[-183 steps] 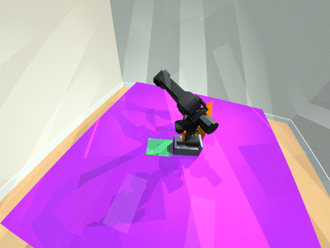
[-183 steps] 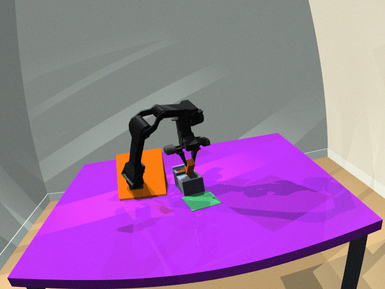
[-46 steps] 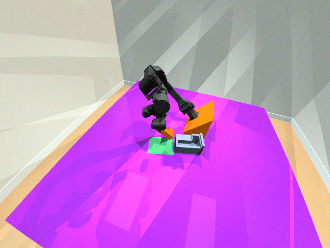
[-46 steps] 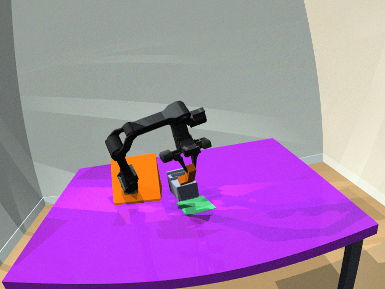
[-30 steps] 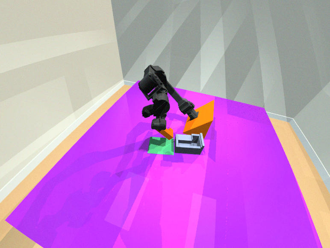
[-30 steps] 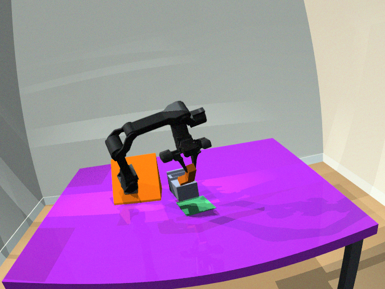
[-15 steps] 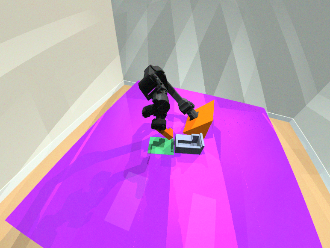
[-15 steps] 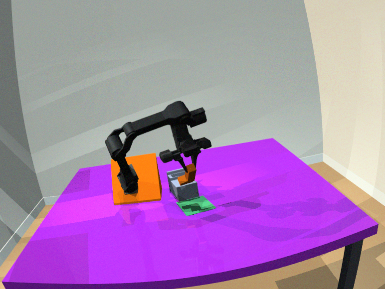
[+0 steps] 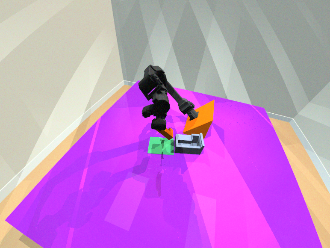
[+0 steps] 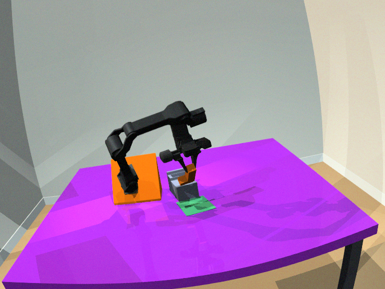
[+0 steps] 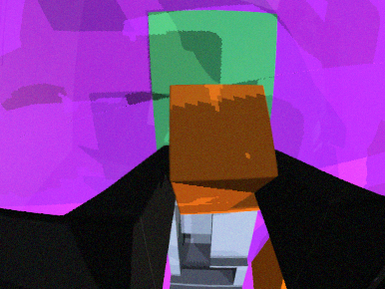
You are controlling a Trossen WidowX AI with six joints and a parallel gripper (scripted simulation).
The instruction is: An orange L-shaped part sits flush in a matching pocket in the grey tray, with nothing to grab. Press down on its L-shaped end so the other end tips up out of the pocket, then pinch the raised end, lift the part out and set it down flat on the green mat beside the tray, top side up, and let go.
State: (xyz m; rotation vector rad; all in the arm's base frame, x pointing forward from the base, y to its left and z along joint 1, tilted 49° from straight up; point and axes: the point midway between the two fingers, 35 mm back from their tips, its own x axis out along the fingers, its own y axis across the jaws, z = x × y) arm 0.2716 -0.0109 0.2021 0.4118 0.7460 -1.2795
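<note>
Now: the orange L-shaped part 3 cm to the left of my gripper tip, 3 cm below it and 2 cm behind it. The rest, counted from my gripper tip: green mat (17 cm below, 1 cm to the left).
</note>
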